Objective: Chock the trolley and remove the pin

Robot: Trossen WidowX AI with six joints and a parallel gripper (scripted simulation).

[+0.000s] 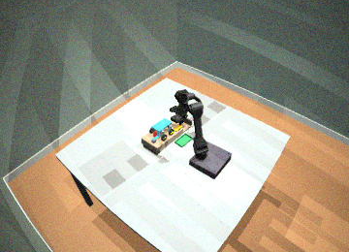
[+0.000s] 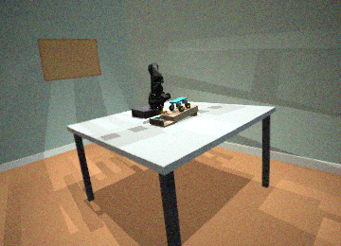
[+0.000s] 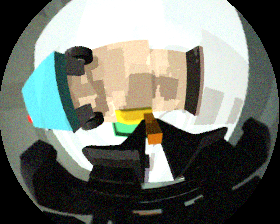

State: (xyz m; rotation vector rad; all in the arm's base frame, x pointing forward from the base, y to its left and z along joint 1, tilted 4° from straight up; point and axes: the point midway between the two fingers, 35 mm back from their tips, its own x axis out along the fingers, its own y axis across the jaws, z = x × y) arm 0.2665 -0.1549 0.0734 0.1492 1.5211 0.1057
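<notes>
Now: the red-headed stop pin 5 cm ahead of my gripper tip, 24 cm to the left of it and 4 cm above it. Also, from my gripper tip: yellow chock (2 cm to the left, 1 cm below); then trolley (6 cm ahead, 14 cm to the left, 2 cm above).
</notes>
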